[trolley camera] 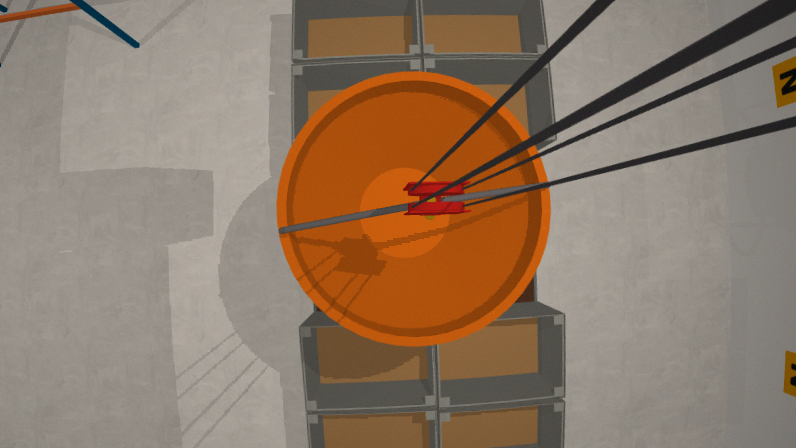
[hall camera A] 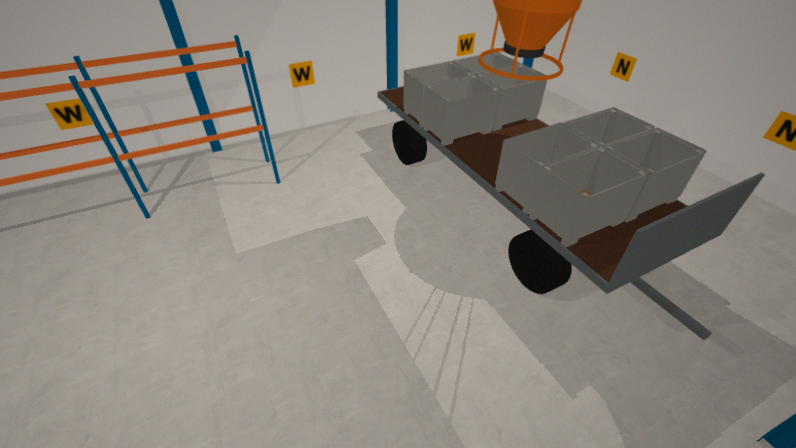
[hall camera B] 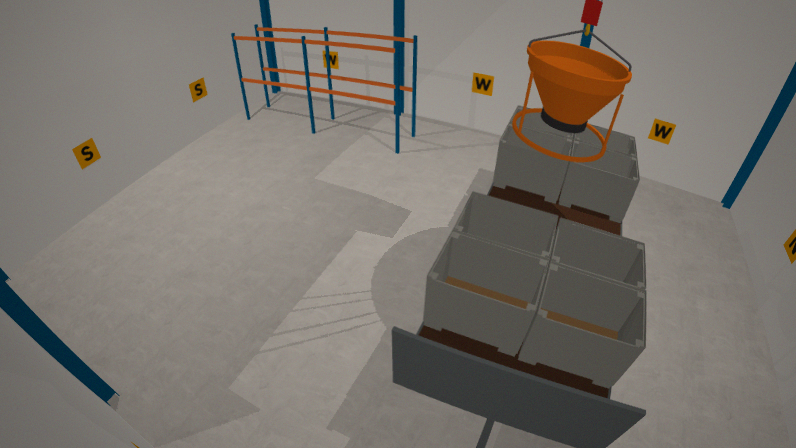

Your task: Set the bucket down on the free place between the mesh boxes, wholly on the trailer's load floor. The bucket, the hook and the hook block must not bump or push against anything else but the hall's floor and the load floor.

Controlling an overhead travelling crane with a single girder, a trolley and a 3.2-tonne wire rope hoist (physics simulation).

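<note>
The orange bucket hangs upright by its bail from the hook under the red hook block. Its foot ring hangs above the mesh box tops. In the trolley view the bucket overlaps the upper box group and the near edge of the lower group; its foot ring is hidden. The trailer's brown load floor shows between the groups, mostly covered by the bucket in the trolley view. The hook is out of view in hall camera A.
An orange and blue rack stands by the W wall. A grey headboard rises at the trailer's front end. A blue column stands beyond the trailer's far end. The bucket's round shadow lies on the hall floor beside the trailer.
</note>
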